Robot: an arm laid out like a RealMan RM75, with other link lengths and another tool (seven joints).
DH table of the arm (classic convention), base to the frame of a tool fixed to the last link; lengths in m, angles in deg. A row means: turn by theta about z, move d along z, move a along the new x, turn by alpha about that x. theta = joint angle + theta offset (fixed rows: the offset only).
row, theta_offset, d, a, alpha
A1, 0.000, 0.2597, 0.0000, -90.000
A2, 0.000, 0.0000, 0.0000, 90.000
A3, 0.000, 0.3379, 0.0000, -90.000
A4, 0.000, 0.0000, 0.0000, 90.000
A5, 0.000, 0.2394, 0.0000, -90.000
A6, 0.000, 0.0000, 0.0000, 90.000
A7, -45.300, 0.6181, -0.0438, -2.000
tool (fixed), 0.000, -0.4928, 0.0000, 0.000
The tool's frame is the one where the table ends.
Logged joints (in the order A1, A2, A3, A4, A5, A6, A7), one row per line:
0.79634, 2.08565, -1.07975, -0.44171, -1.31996, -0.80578, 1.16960
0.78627, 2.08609, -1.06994, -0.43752, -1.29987, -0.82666, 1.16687
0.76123, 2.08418, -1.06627, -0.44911, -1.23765, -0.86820, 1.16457
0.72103, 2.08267, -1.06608, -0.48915, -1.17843, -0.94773, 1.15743
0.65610, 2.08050, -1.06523, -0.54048, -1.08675, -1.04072, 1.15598
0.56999, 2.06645, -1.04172, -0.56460, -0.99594, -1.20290, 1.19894
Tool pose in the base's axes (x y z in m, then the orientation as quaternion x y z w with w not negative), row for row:
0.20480, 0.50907, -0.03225, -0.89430, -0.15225, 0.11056, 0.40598
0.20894, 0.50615, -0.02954, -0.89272, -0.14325, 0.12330, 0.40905
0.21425, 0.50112, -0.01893, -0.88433, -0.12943, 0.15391, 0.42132
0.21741, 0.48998, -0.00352, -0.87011, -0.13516, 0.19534, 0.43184
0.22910, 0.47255, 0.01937, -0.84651, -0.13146, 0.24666, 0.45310
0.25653, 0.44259, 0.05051, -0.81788, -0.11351, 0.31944, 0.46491
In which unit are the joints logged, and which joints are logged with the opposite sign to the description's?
The joints are logged in radians. Opposite sign: none.
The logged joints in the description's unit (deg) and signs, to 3 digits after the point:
45.627, 119.499, -61.865, -25.308, -75.628, -46.168, 67.013
45.050, 119.524, -61.303, -25.068, -74.477, -47.364, 66.857
43.615, 119.415, -61.093, -25.732, -70.912, -49.744, 66.725
41.312, 119.328, -61.082, -28.026, -67.519, -54.301, 66.316
37.592, 119.204, -61.033, -30.967, -62.266, -59.629, 66.233
32.658, 118.399, -59.686, -32.349, -57.063, -68.921, 68.694

